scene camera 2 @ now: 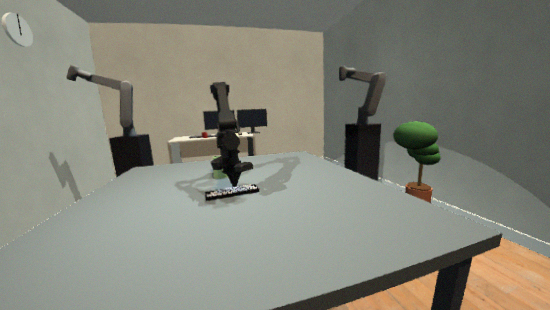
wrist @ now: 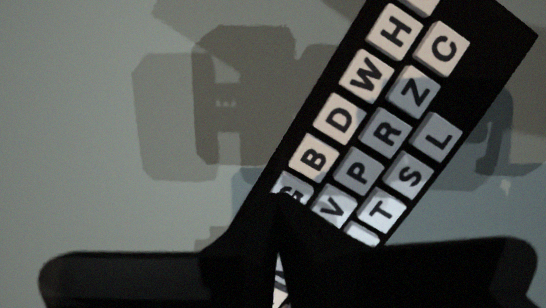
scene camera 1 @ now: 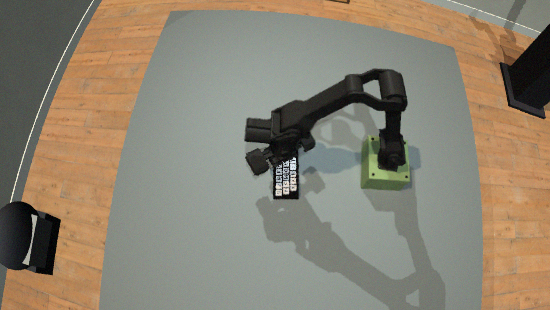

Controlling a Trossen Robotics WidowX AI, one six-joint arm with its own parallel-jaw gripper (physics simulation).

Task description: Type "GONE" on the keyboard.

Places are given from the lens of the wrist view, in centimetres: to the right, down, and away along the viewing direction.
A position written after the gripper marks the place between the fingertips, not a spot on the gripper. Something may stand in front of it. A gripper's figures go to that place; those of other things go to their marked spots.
gripper (wrist: 275, 203): 0, 2, 11
black keyboard (wrist: 427, 104): 6, -2, 11
